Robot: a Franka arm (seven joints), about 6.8 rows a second.
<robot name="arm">
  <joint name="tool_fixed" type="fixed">
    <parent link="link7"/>
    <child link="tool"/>
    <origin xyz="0 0 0.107" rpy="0 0 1.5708"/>
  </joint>
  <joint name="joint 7" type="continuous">
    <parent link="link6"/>
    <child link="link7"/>
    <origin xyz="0.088 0 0" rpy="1.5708 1.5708 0"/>
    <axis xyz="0 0 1"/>
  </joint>
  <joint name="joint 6" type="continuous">
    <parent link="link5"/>
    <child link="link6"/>
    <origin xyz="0 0 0" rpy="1.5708 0 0"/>
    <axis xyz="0 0 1"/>
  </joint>
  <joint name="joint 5" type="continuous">
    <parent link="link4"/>
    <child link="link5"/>
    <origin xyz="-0.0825 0.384 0" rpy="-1.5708 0 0"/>
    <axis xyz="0 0 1"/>
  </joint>
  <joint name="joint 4" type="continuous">
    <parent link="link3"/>
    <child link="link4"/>
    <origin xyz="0 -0.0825 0" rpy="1.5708 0 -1.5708"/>
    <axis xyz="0 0 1"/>
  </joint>
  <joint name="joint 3" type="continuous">
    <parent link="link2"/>
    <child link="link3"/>
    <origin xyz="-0.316 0 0" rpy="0 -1.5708 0"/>
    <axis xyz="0 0 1"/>
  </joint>
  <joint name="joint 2" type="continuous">
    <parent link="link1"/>
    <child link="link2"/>
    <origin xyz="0 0 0" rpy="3.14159 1.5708 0"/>
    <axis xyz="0 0 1"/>
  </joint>
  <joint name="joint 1" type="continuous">
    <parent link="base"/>
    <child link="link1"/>
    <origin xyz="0 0 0.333" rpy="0 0 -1.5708"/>
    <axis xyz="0 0 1"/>
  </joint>
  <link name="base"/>
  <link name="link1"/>
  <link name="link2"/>
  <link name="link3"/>
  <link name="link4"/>
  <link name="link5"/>
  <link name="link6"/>
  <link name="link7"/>
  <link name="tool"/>
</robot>
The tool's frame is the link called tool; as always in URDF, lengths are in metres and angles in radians. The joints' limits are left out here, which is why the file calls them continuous.
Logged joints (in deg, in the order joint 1, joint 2, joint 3, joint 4, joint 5, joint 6, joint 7), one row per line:
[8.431, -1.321, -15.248, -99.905, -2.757, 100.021, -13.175]
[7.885, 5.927, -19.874, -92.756, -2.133, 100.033, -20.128]
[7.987, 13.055, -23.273, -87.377, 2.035, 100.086, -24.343]
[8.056, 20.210, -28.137, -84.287, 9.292, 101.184, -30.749]
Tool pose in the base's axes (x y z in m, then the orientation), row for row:
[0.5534, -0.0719, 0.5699, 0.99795, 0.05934, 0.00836, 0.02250]
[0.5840, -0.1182, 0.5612, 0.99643, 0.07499, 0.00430, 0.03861]
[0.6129, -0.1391, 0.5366, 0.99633, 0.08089, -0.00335, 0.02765]
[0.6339, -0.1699, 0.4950, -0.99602, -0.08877, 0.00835, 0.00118]
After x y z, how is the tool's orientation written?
As a quaternion, x y z w.
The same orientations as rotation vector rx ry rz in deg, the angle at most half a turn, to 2 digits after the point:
[177.10, 10.53, 1.48]
[175.08, 13.18, 0.76]
[176.25, 14.31, -0.59]
[-179.15, -15.97, 1.50]

